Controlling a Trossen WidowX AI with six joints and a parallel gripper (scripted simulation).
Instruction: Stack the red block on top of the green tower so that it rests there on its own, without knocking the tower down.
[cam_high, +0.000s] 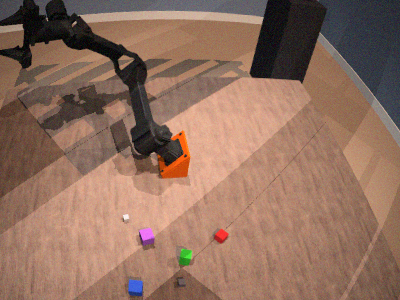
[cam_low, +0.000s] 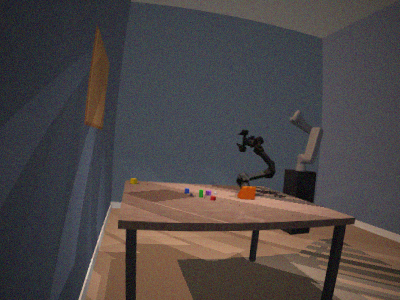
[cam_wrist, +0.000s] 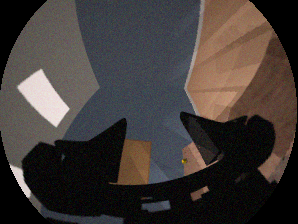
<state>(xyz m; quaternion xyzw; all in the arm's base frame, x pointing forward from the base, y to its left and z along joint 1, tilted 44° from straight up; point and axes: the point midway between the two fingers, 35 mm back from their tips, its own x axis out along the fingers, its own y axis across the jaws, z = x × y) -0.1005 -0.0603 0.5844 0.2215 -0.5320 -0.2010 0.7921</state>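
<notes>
The red block is 550 mm to the left of my gripper tip, 420 mm below it and 390 mm ahead of it. Also, from my gripper tip: purple block 420 mm below, 360 mm to the left, 350 mm ahead; small white cube 420 mm below, 320 mm to the left, 290 mm ahead; blue block 500 mm ahead, 410 mm below, 300 mm to the left.
</notes>
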